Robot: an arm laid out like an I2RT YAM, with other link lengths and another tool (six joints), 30 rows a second.
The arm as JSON. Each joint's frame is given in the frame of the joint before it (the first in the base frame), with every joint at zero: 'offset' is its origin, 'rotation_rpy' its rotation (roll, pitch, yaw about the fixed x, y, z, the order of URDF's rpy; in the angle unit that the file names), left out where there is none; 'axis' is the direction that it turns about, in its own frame. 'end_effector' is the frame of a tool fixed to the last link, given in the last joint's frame.
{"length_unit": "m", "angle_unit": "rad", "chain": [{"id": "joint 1", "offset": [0.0, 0.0, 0.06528], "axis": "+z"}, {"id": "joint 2", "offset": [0.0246, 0.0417, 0.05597], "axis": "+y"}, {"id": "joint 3", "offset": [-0.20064, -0.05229, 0.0], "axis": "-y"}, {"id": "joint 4", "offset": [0.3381, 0.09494, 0.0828], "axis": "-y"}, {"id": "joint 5", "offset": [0.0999, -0.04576, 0.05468], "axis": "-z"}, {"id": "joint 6", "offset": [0.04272, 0.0, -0.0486], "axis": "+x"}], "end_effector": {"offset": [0.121, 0.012, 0.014], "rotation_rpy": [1.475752, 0.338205, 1.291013]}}
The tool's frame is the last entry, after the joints.
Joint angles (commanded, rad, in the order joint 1, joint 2, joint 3, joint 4, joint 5, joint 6), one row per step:
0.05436 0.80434 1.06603 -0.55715 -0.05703 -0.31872
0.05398 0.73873 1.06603 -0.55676 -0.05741 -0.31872
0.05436 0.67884 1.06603 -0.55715 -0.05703 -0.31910
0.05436 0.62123 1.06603 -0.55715 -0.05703 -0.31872
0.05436 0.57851 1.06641 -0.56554 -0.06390 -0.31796
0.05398 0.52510 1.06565 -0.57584 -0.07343 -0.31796
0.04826 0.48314 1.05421 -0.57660 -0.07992 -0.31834
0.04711 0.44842 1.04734 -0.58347 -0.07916 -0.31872
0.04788 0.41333 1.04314 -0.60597 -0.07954 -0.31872
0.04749 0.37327 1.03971 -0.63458 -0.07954 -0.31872
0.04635 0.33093 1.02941 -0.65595 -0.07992 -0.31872
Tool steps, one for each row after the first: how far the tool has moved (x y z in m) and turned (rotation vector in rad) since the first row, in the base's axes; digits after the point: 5 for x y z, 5 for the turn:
-0.01727 -0.00104 0.02721 0.00367 -0.06590 -0.00001
-0.03462 -0.00188 0.05080 0.00645 -0.12536 0.00009
-0.05258 -0.00286 0.07259 0.00995 -0.18284 0.00000
-0.06705 -0.00254 0.08607 0.01385 -0.21734 0.00662
-0.08553 -0.00213 0.10143 0.01754 -0.25955 0.01572
-0.09723 -0.00371 0.10929 0.01868 -0.28931 0.01660
-0.10770 -0.00472 0.11513 0.01886 -0.31034 0.01481
-0.11899 -0.00494 0.11799 0.01937 -0.31871 0.01597
-0.13210 -0.00569 0.12070 0.01963 -0.32673 0.01561
-0.14410 -0.00654 0.12225 0.01991 -0.33740 0.01488

